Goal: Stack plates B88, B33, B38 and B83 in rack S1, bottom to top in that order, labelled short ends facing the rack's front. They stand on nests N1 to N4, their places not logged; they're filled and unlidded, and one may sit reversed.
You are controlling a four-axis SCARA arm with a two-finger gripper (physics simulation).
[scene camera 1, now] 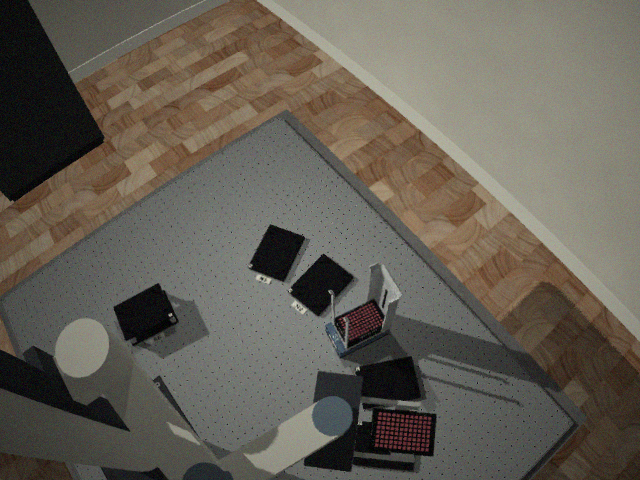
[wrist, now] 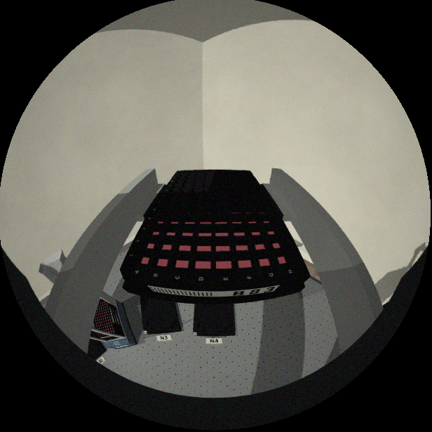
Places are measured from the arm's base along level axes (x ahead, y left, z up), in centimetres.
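Where they show: gripper, fingertip midpoint: [scene camera 1: 416, 432].
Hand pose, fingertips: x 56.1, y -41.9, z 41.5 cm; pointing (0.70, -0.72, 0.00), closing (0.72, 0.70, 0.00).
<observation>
After its pixels a point has its place.
My gripper [scene camera 1: 395, 432] [wrist: 213, 176] is shut on plate B83 [scene camera 1: 405, 431] @(x 54.6, y -40.3, z 40.9 cm) [wrist: 214, 247], a black plate with red wells, and holds it level above the bench. Its B83 label faces the wrist camera. Nests N3 [scene camera 1: 390, 379] @(x 67.4, y -26.6, z 2.5 cm) [wrist: 161, 315] and N4 [wrist: 214, 318] are black and bare; in the wrist view they lie beyond and below the plate. Rack S1 [scene camera 1: 337, 341] @(x 62.2, y -9.3, z 6.2 cm) [wrist: 126, 322] has a blue base, and a black plate with red wells shows in it; how many lie under it and their labels cannot be read. Nests N1 [scene camera 1: 276, 253] @(x 65.7, y 25.3, z 2.5 cm) and N2 [scene camera 1: 321, 284] @(x 70.2, y 8.4, z 2.5 cm) show bare black tops.
The rack has two thin upright posts [scene camera 1: 333, 303] @(x 64.4, y -5.1, z 23.8 cm) and a tall pale back panel [scene camera 1: 388, 297] @(x 76.3, y -12.3, z 23.0 cm). A black block-like stand [scene camera 1: 144, 312] @(x 21.9, y 31.9, z 7.3 cm) is at the left of the perforated bench [scene camera 1: 232, 206] @(x 64.4, y 49.6, z 1.3 cm). The arm [scene camera 1: 289, 436] @(x 36.7, y -28.5, z 52.7 cm) crosses the lower part of the scene view.
</observation>
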